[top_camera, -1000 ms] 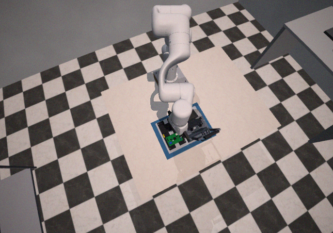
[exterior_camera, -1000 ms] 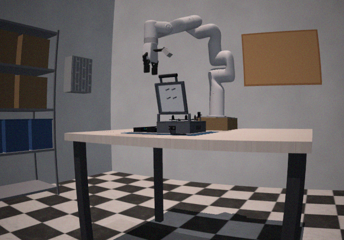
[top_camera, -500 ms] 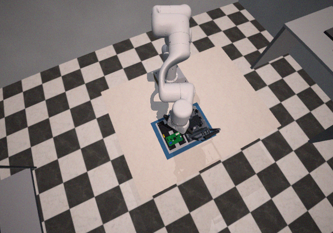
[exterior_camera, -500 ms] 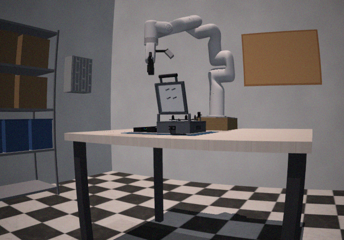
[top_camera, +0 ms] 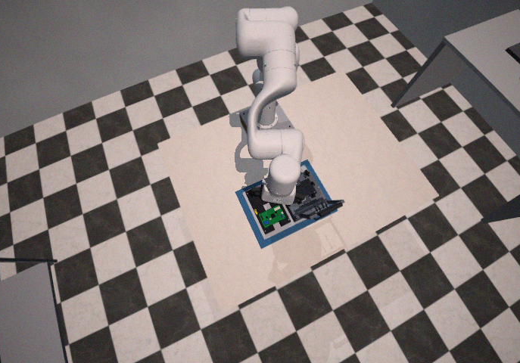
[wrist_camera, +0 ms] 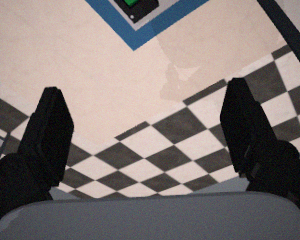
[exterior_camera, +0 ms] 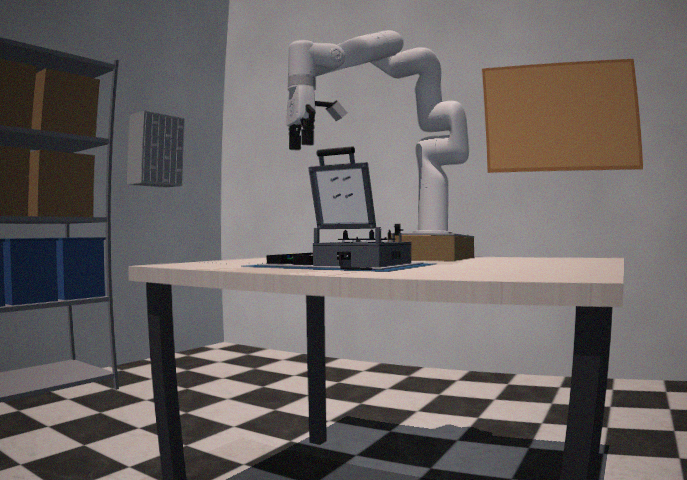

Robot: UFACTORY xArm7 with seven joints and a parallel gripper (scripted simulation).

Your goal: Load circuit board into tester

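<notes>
Right now the green circuit board is 290 mm below my hand. Round my hand: tester lid (160 mm to the left, 130 mm below, 100 mm ahead); latch hook (240 mm to the left, 230 mm below, 70 mm behind).
</notes>
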